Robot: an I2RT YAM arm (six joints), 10 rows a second.
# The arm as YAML. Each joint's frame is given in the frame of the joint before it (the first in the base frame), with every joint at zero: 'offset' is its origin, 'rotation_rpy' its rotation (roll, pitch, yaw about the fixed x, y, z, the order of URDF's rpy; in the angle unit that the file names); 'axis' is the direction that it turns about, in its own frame. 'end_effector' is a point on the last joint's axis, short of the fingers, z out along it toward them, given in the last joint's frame.
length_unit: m
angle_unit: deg
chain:
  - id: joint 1
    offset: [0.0, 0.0, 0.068]
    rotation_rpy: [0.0, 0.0, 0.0]
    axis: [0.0, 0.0, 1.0]
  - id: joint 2
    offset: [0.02, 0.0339, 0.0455]
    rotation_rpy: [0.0, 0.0, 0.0]
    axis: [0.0, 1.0, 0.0]
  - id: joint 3
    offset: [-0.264, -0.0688, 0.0]
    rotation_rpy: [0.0, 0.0, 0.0]
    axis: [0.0, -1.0, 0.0]
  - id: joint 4
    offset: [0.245, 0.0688, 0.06]
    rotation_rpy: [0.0, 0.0, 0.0]
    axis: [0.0, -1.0, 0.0]
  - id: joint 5
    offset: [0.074, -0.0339, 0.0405]
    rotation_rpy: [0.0, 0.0, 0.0]
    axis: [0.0, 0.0, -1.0]
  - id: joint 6
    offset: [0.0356, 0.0, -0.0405]
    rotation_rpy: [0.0, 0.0, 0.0]
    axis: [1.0, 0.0, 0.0]
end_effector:
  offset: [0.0, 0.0, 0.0]
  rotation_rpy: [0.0, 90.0, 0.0]
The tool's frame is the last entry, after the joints.
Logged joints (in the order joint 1, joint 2, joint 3, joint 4, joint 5, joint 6), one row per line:
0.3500, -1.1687, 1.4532, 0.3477, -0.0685, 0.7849
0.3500, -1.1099, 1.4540, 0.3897, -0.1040, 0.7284
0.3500, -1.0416, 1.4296, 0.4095, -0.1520, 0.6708
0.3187, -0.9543, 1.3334, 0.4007, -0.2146, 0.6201
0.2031, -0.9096, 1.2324, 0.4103, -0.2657, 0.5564
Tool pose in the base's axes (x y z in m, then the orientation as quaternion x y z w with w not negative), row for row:
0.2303, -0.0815, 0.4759, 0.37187, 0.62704, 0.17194, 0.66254
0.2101, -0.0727, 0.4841, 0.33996, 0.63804, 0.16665, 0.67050
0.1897, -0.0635, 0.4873, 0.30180, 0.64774, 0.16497, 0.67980
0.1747, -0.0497, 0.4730, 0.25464, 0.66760, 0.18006, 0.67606
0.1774, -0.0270, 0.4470, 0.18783, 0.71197, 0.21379, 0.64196
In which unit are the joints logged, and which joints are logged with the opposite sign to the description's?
The joints are logged in radians. Opposite sign: joint 1, joint 2, joint 4.
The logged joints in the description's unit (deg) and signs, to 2 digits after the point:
-20.05, 66.96, 83.26, -19.92, -3.92, 44.97
-20.05, 63.59, 83.31, -22.33, -5.96, 41.73
-20.05, 59.68, 81.91, -23.46, -8.71, 38.43
-18.26, 54.68, 76.40, -22.96, -12.30, 35.53
-11.64, 52.12, 70.61, -23.51, -15.22, 31.88

